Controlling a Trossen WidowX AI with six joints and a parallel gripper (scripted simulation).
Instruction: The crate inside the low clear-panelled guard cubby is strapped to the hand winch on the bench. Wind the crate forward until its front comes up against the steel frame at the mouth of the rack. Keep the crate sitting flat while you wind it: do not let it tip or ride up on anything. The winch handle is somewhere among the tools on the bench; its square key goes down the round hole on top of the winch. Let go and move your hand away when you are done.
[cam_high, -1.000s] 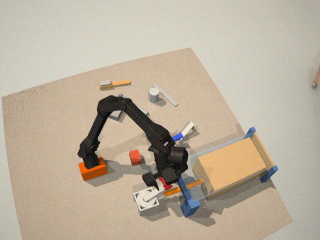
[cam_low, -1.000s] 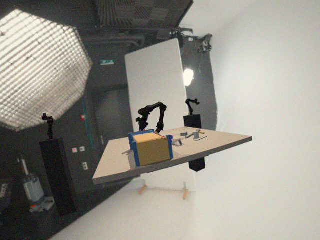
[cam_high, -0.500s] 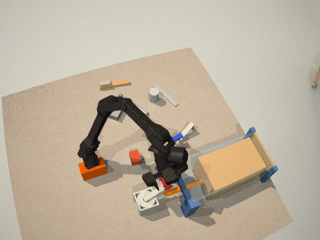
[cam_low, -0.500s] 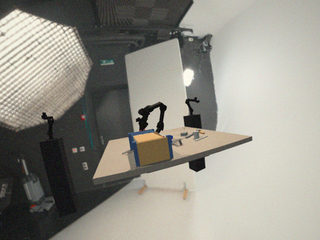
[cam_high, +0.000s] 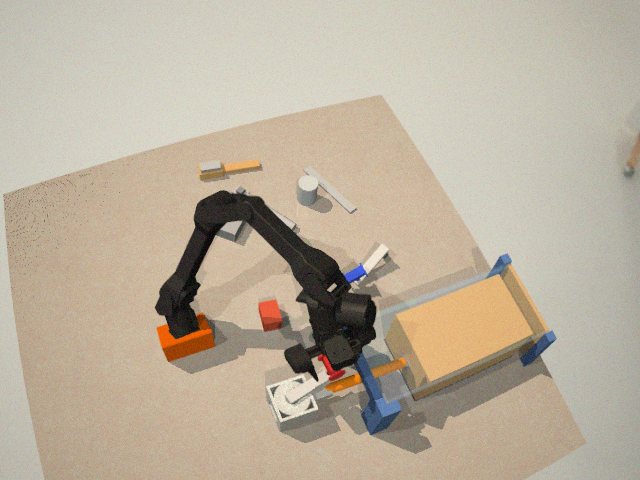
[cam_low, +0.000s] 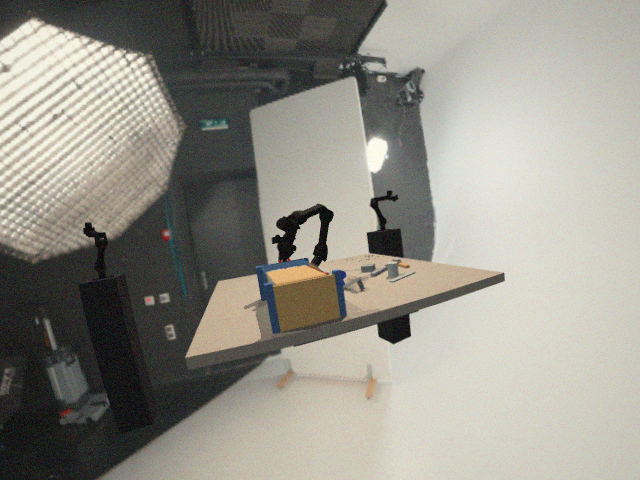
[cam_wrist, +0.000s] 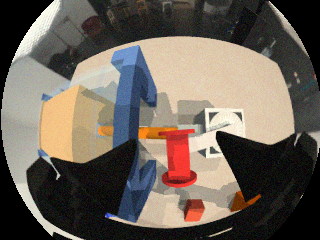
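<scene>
Right now the red knob is 20 mm to the left of my gripper tip and 20 mm below it. Round my gripper tip: hand winch (120 mm below, 120 mm behind); blue steel frame (60 mm ahead, 50 mm below, 10 mm to the right); red-knobbed winch handle (50 mm below, 40 mm behind, 20 mm to the left).
</scene>
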